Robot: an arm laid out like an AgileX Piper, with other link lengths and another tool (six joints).
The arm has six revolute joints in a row. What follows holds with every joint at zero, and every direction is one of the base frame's.
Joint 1 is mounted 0.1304 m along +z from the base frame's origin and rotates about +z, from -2.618 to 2.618 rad.
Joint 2 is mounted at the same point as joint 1 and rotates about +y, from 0 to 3.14 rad.
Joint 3 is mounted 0.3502 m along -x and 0.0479 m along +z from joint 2 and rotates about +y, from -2.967 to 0 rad.
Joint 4 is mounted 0.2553 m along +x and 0.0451 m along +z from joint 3 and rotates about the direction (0.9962, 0, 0.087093), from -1.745 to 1.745 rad.
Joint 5 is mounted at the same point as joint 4 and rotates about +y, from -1.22 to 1.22 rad.
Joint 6 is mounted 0.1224 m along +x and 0.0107 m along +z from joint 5 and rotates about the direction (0.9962, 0, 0.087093), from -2.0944 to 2.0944 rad.
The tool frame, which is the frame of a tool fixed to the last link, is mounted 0.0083 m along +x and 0.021 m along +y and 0.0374 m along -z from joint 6; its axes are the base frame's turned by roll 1.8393, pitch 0.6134 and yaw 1.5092 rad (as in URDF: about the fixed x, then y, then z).
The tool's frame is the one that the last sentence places.
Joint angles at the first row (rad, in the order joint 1, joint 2, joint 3, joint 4, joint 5, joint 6):
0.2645 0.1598 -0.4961 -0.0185 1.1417 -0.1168
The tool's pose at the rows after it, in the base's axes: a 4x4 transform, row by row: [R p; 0 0 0 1], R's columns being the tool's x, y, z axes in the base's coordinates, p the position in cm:
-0.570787, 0.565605, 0.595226, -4.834; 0.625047, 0.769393, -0.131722, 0.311; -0.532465, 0.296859, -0.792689, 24.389; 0, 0, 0, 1
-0.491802, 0.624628, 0.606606, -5.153; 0.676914, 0.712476, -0.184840, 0.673; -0.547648, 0.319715, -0.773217, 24.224; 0, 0, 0, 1
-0.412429, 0.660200, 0.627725, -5.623; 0.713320, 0.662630, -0.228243, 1.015; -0.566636, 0.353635, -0.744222, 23.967; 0, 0, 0, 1
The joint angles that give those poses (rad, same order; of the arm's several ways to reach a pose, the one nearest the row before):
0.2281 0.1217 -0.4961 -0.0185 1.1417 -0.1168
0.1357 0.0881 -0.4961 -0.0209 1.1417 -0.1168
0.0607 0.0396 -0.4961 -0.0217 1.1417 -0.1168

